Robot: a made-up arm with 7 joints. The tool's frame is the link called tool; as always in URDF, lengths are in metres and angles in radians. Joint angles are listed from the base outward. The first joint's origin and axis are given. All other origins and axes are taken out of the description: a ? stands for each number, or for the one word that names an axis. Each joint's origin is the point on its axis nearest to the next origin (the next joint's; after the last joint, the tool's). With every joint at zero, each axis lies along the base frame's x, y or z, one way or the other. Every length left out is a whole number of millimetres.
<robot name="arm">
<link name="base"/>
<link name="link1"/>
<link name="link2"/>
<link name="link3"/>
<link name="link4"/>
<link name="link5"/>
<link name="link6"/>
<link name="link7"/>
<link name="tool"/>
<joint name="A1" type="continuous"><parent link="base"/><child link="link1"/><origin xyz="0.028 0.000 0.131" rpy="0.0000 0.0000 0.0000"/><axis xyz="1 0 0"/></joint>
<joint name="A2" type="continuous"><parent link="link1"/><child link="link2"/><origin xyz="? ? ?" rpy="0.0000 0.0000 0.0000"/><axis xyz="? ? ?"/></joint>
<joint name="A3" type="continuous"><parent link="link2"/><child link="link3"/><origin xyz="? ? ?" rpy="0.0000 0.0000 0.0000"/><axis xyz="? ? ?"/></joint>
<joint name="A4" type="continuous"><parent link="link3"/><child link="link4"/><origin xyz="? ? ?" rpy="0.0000 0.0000 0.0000"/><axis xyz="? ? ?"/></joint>
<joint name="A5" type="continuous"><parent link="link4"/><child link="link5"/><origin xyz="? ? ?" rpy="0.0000 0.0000 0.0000"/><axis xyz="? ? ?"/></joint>
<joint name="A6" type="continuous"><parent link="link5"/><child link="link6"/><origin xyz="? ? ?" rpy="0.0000 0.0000 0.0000"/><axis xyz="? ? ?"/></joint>
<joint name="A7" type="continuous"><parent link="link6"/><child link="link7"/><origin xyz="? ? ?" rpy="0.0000 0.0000 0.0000"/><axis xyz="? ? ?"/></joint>
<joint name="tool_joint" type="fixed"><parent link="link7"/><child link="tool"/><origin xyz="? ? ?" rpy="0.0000 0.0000 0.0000"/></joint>
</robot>
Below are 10 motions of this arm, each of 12 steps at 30 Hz.
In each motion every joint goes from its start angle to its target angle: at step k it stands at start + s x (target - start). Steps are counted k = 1, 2, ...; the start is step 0. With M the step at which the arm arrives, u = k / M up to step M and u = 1 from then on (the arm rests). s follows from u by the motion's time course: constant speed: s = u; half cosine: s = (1 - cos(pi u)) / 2; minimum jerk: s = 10 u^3 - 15 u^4 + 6 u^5.
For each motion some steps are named. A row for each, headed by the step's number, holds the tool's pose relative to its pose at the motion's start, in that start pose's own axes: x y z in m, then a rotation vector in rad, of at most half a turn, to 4 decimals.
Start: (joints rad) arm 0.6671 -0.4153 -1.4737 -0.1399 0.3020 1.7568 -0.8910
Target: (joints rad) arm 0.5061 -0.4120 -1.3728 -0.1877 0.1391 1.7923 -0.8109
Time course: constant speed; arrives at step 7
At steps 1, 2, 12:
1: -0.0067 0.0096 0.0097 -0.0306 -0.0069 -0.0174
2: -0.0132 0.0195 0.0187 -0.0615 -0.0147 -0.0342
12: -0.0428 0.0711 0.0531 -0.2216 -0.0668 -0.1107

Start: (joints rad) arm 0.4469 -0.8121 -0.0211 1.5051 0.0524 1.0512 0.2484
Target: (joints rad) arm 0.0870 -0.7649 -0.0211 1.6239 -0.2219 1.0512 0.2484
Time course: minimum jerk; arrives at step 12
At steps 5, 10, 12:
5: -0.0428 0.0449 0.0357 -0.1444 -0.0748 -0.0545
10: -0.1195 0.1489 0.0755 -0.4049 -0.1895 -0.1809
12: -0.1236 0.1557 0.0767 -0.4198 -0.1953 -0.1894

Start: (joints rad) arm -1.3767 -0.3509 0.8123 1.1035 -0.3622 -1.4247 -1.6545
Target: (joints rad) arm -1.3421 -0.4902 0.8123 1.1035 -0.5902 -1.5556 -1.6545
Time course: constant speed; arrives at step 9
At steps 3, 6, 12:
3: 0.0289 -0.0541 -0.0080 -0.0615 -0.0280 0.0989
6: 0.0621 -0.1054 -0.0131 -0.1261 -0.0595 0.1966
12: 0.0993 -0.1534 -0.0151 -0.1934 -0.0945 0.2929

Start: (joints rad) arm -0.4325 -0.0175 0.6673 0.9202 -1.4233 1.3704 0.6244
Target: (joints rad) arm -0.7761 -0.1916 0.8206 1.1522 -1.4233 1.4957 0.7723
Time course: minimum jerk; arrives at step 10
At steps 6, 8, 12:
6: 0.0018 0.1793 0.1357 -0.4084 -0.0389 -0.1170
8: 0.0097 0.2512 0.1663 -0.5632 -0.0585 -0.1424
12: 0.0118 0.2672 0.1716 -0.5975 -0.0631 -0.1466

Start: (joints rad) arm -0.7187 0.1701 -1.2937 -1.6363 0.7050 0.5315 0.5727
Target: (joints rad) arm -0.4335 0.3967 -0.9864 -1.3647 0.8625 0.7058 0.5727
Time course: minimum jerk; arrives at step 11
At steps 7, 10, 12:
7: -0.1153 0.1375 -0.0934 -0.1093 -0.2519 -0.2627
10: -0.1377 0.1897 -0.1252 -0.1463 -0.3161 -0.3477
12: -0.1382 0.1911 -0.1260 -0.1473 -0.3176 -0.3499

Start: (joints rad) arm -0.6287 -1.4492 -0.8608 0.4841 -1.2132 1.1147 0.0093
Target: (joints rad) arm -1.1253 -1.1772 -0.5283 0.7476 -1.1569 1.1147 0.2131
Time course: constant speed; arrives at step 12
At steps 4, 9, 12:
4: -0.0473 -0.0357 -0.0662 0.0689 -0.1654 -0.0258
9: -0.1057 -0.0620 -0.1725 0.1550 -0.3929 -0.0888
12: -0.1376 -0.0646 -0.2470 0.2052 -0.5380 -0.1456

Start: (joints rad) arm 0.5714 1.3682 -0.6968 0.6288 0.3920 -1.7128 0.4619
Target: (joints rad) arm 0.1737 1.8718 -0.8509 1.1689 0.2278 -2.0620 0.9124
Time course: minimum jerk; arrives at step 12
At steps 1, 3, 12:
1: 0.0016 -0.0005 -0.0014 0.0025 -0.0020 0.0039
3: 0.0335 -0.0077 -0.0274 0.0525 -0.0413 0.0775
12: 0.3044 0.0824 -0.2201 0.5525 -0.4042 0.5736

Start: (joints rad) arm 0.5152 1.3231 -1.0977 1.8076 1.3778 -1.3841 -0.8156
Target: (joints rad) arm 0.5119 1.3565 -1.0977 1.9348 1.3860 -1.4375 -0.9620
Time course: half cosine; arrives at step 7
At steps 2, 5, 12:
2: 0.0041 -0.0013 0.0123 -0.0242 0.0303 0.0152
5: 0.0193 -0.0017 0.0528 -0.1072 0.1313 0.0607
12: 0.0244 -0.0006 0.0649 -0.1331 0.1620 0.0730

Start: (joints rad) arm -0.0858 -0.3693 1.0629 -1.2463 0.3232 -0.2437 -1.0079
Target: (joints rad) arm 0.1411 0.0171 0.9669 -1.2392 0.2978 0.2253 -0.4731
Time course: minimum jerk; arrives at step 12
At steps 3, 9, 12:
3: 0.0024 0.0110 -0.0097 0.0170 -0.0133 -0.0235
9: -0.0001 0.1060 -0.0832 0.0526 -0.1316 -0.2362
12: -0.0027 0.1186 -0.0924 0.0442 -0.1496 -0.2650

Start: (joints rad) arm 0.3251 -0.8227 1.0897 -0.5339 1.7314 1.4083 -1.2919
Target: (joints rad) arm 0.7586 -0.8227 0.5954 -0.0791 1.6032 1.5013 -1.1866
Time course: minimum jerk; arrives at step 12
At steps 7, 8, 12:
7: 0.0191 0.0010 0.1340 -0.0947 0.1400 0.0225
8: 0.0271 -0.0011 0.1565 -0.1091 0.1591 0.0322
12: 0.0408 -0.0060 0.1870 -0.1279 0.1808 0.0495

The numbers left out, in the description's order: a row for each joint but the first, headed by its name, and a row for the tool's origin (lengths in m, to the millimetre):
A2: xyz 0.000 0.106 0.068, axis 0 0 1
A3: xyz 0.265 0.087 0.000, axis 0 1 0
A4: xyz -0.006 0.000 0.120, axis -1 0 0
A5: xyz 0.000 0.093 0.042, axis 0 -1 0
A6: xyz -0.081 0.000 0.229, axis 0 0 -1
A7: xyz -0.013 -0.251 0.000, axis 0 -1 0
tool: xyz -0.225 0.000 0.019

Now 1 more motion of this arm.
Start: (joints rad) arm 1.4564 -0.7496 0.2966 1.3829 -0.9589 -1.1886 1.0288
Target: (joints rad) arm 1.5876 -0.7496 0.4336 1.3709 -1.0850 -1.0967 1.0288
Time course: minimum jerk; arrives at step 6
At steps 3, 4, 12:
3: 0.0154 -0.0216 -0.0030 0.0702 0.0890 -0.0009
4: 0.0257 -0.0335 -0.0052 0.1068 0.1440 0.0013
12: 0.0336 -0.0418 -0.0070 0.1313 0.1852 0.0043

